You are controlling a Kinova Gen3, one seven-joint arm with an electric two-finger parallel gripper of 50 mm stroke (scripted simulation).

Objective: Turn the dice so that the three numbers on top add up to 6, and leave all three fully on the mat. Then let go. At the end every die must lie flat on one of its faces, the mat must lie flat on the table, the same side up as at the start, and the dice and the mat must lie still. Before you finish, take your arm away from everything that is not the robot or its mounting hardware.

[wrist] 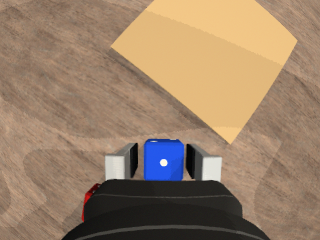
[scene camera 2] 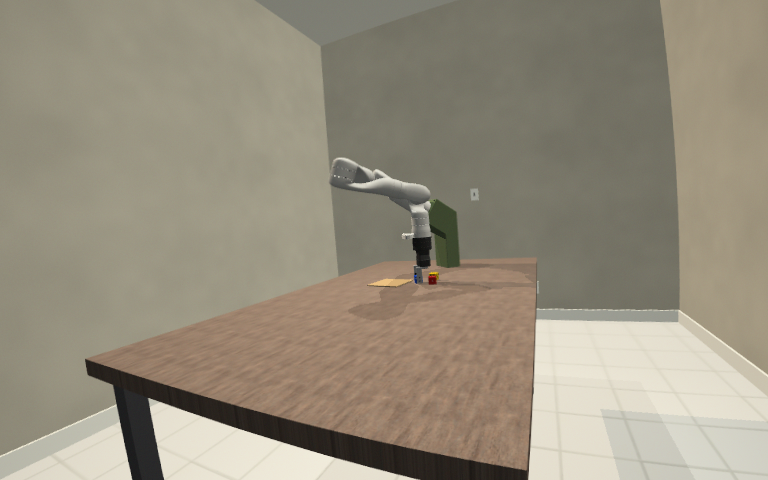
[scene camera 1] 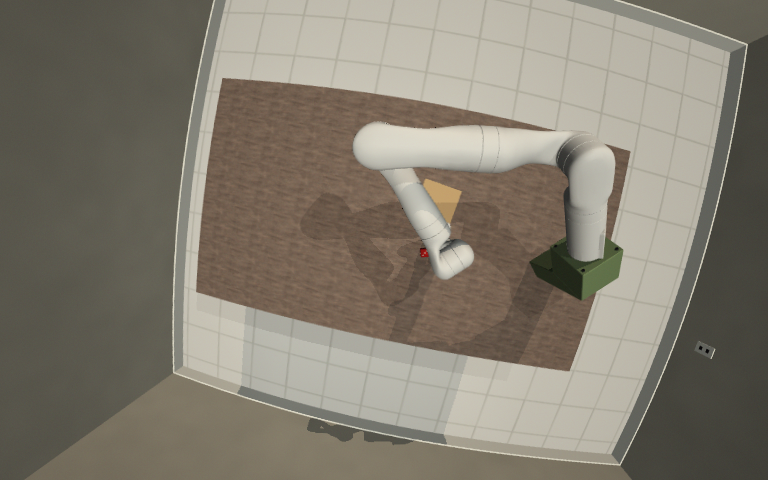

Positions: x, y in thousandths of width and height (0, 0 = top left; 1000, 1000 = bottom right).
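A tan mat (scene camera 1: 581, 414) is there for me to see, and the wrist view shows the mat (wrist: 689, 281) too. I can also see a blue die (wrist: 511, 660), and with it my own gripper (wrist: 508, 648).
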